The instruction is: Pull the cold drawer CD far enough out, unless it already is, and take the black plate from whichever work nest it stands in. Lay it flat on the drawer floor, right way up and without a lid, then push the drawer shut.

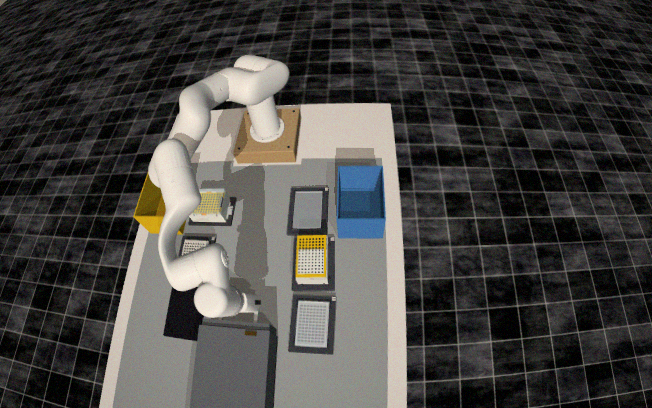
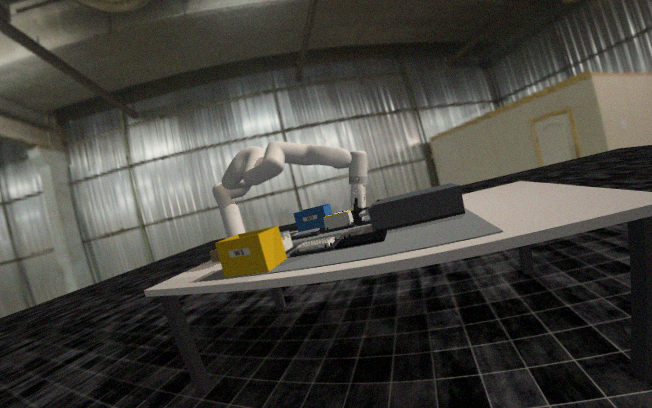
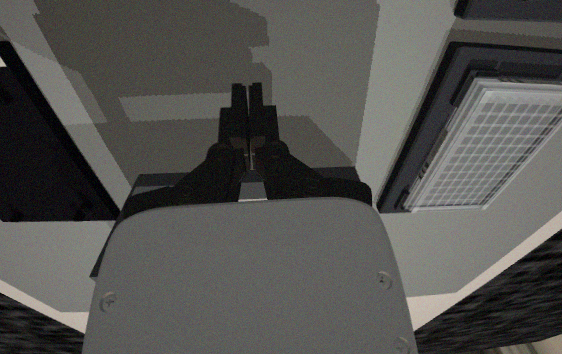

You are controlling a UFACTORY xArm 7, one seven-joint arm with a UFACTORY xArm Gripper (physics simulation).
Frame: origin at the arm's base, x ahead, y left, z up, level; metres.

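Seen in the pictures: gripper, fingertip midpoint: (image 2: 357, 225) (image 3: 249, 102); arm's base, link origin: (image 1: 267, 129).
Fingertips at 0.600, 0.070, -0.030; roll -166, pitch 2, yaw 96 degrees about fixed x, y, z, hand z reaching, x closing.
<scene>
Pixels of each thing's top centre, then the offset from my fingertips to it, as dx, dy, dz. "*": a spot on its surface instead.
- grey drawer cabinet, top centre: (image 1: 227, 390) (image 2: 414, 192) +0.255, +0.019, +0.081
- black nest, top centre: (image 1: 183, 311) (image 2: 361, 234) +0.067, -0.196, -0.003
- nest with a clear plate, surface spot: (image 3: 490, 145) (image 1: 309, 316) * +0.018, +0.180, +0.000
- yellow-topped rack, top centre: (image 1: 311, 255) (image 2: 336, 213) -0.143, +0.165, +0.051
- grey-filled nest, surface spot: (image 1: 308, 210) * -0.309, +0.124, -0.005
- blue bin, top centre: (image 1: 361, 191) (image 2: 311, 208) -0.330, +0.282, +0.095
- yellow bin, top centre: (image 1: 156, 192) (image 2: 246, 234) -0.268, -0.362, +0.095
The grey drawer cabinet (image 1: 230, 370) (image 2: 417, 207) stands at the near end of the table. Drawer CD's front (image 1: 225, 325) looks flush with the cabinet, or nearly so; its interior does not show. My gripper (image 1: 257, 303) (image 2: 356, 217) (image 3: 249, 102) is shut with nothing between its fingers, just in front of the cabinet face. The black plate cannot be made out. A black nest (image 1: 181, 315) (image 3: 40, 150) lies left of the cabinet's front; whether anything black stands in it is too dark to tell.
On the right are a nest with a clear plate (image 1: 312, 324) (image 3: 490, 145), one with a yellow-topped rack (image 1: 311, 257) and a grey-filled nest (image 1: 308, 210). A blue bin (image 1: 361, 227) (image 2: 312, 218) stands beyond them. A yellow bin (image 1: 150, 215) (image 2: 252, 252) and white racks (image 1: 207, 212) are at left.
</scene>
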